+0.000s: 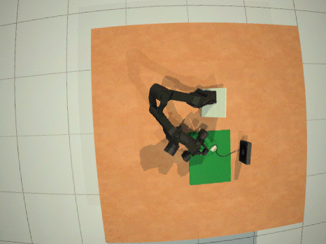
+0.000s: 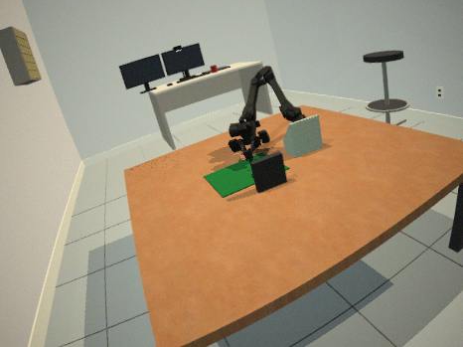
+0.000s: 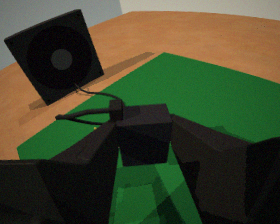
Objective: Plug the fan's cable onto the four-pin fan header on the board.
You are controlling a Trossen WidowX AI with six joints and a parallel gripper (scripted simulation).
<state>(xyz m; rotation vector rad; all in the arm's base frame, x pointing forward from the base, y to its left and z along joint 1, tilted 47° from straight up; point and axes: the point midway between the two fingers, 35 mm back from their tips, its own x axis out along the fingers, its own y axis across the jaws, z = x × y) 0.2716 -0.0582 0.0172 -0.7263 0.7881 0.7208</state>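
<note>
Now: the pale fan header 10 mm behind my gripper tip, 60 mm to the left of it and 70 mm below it. The rest, counted from my gripper tip: green board: 40 mm ahead, 40 mm to the left, 80 mm below; dark fan plug: 10 mm below; black fan: 10 mm ahead, 220 mm to the left, 10 mm below.
</note>
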